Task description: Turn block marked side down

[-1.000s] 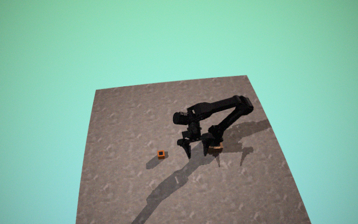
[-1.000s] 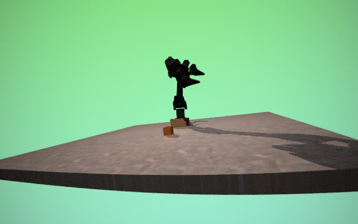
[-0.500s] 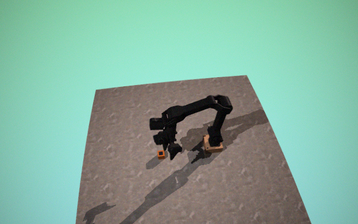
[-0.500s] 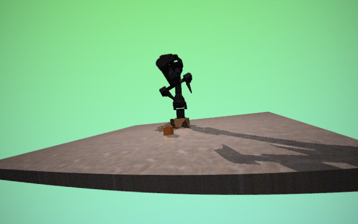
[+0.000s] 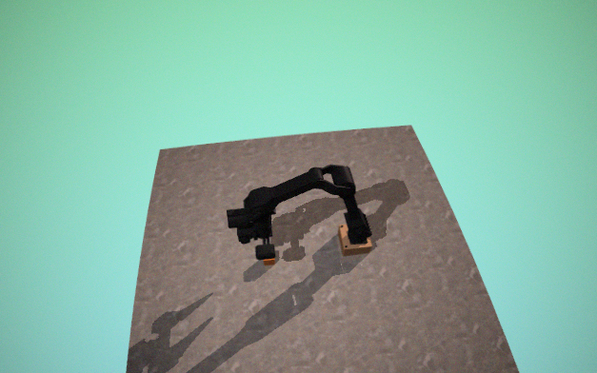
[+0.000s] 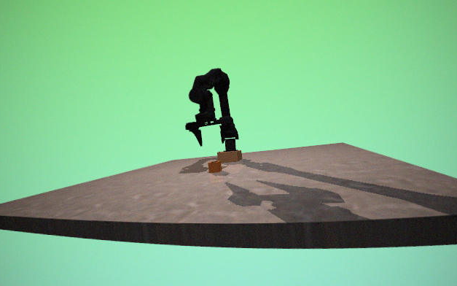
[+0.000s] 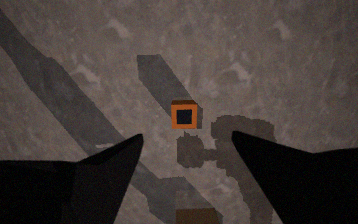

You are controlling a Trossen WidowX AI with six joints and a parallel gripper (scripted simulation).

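Right now the block is 8 cm below my gripper tip.
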